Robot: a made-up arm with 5 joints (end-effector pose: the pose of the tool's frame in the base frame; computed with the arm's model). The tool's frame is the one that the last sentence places.
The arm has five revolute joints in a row. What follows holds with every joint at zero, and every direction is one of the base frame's.
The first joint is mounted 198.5 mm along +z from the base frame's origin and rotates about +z.
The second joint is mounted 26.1 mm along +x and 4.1 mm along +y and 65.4 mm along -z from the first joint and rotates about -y.
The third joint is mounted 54 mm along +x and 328 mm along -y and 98.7 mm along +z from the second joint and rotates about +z.
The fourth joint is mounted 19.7 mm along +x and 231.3 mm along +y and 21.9 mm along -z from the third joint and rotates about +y.
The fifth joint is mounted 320.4 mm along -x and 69 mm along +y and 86 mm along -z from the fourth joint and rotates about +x.
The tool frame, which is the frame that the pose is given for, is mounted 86.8 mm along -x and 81.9 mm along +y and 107 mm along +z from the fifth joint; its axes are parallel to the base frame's.
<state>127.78 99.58 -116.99 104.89 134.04</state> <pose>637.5 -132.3 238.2 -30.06 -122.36 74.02</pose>
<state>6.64 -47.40 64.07 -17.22 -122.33</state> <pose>-366.2 -493.4 254.7 -74.19 -42.11 58.81</pose>
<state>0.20 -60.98 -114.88 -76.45 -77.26</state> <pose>-80.7 -558.8 -397.4 162.89 -22.84 48.93</pose>
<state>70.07 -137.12 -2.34 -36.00 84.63</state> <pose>138.1 58.6 419.4 1.34 89.99 -19.04</pose>
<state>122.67 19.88 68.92 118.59 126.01</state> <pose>209.0 -81.7 561.9 -36.49 53.94 50.52</pose>
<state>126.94 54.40 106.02 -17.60 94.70</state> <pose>544.4 483.6 78.4 28.29 -43.60 -113.64</pose>
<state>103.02 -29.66 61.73 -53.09 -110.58</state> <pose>294.4 -363.7 -37.2 2.24 -93.46 92.26</pose>
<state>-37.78 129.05 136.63 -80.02 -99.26</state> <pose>75.3 -716.1 116.3 70.82 120.49 -58.61</pose>
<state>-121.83 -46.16 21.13 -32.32 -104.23</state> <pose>169.0 359.1 133.5 -51.99 82.22 -71.68</pose>
